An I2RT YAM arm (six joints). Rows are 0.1 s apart.
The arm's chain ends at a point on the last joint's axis. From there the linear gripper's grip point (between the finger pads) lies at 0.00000 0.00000 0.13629 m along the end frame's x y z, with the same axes.
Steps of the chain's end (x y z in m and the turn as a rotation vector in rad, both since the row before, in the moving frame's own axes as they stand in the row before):
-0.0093 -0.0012 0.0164 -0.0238 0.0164 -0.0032
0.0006 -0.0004 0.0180 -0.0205 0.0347 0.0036
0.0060 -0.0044 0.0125 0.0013 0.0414 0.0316
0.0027 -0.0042 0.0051 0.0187 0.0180 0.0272
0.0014 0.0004 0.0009 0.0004 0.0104 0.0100
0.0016 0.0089 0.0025 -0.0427 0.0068 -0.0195
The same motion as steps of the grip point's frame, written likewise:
-0.0071 0.0020 0.0163 -0.0238 0.0164 -0.0032
0.0053 0.0024 0.0179 -0.0205 0.0347 0.0036
0.0116 -0.0045 0.0124 0.0013 0.0414 0.0316
0.0052 -0.0067 0.0051 0.0187 0.0180 0.0272
0.0028 0.0004 0.0009 0.0004 0.0104 0.0100
0.0026 0.0147 0.0024 -0.0427 0.0068 -0.0195

